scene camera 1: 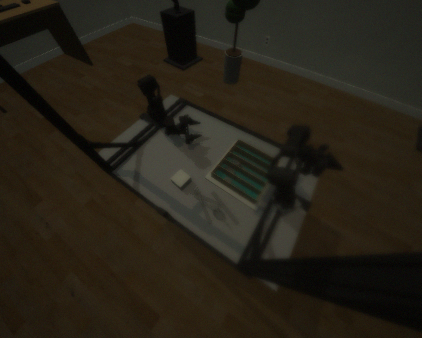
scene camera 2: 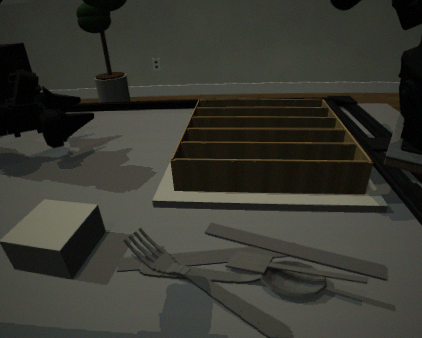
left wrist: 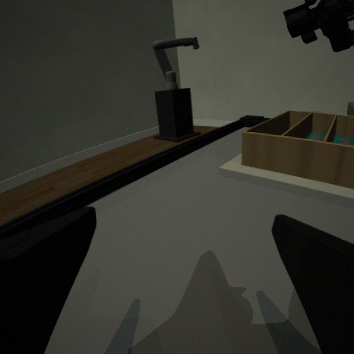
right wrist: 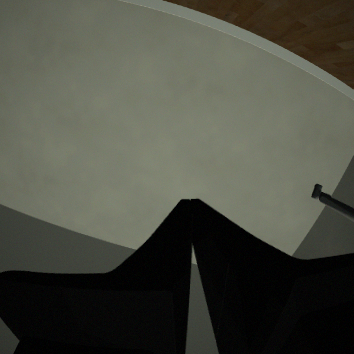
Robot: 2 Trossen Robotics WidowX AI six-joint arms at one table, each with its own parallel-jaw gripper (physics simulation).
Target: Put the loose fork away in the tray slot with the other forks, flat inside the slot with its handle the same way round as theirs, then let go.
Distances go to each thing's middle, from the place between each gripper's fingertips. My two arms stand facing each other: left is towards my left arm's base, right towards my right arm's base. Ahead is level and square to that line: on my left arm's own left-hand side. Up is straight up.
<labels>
My left hand is 32 cm past the pale block (scene camera 2: 55, 239), 13 cm to the left of it and 6 cm above it. The rest, counted from my left hand: wooden tray (scene camera 2: 300, 146) (4 cm behind, 37 cm to the right, 5 cm below).
Now: right hand 340 mm to the right of the wooden tray, 270 mm above it and 70 mm past it. The rest, counted from my right hand: pale block: 580 mm to the left, 350 mm behind, 280 mm below.
</labels>
